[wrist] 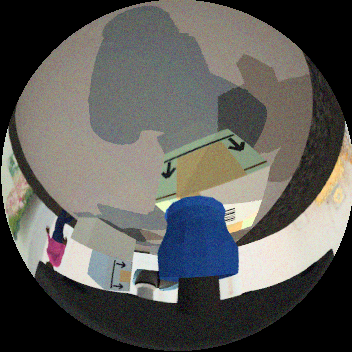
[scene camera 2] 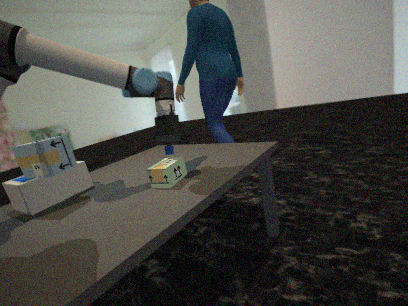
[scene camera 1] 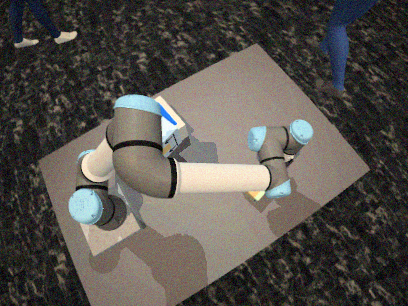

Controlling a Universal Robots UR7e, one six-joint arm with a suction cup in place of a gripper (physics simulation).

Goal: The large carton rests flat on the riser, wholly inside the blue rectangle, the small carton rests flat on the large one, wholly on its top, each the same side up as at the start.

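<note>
The small green carton [scene camera 1: 256, 194] [scene camera 2: 168, 174] [wrist: 210, 167] stands on the table, arrows up in scene camera 2. My gripper, a blue suction cup [scene camera 2: 169, 150] [wrist: 195, 210], is just above its top with a small gap in scene camera 2; it is shut with nothing held. The wrist hides the cup in scene camera 1. The large grey-blue carton [scene camera 1: 172, 143] [scene camera 2: 45, 159] [wrist: 99, 267] rests on the white riser [scene camera 2: 55, 192] [wrist: 105, 239], turned at an angle to it. Part of the blue rectangle [scene camera 1: 168, 114] [scene camera 2: 21, 179] shows beside it. The arm hides part of the large carton in scene camera 1.
The table [scene camera 1: 240, 90] [scene camera 2: 130, 220] carries the riser, the small carton and the robot base [scene camera 1: 107, 235]. The forearm [scene camera 1: 220, 177] spans from near the riser toward the small carton. People stand beyond the table.
</note>
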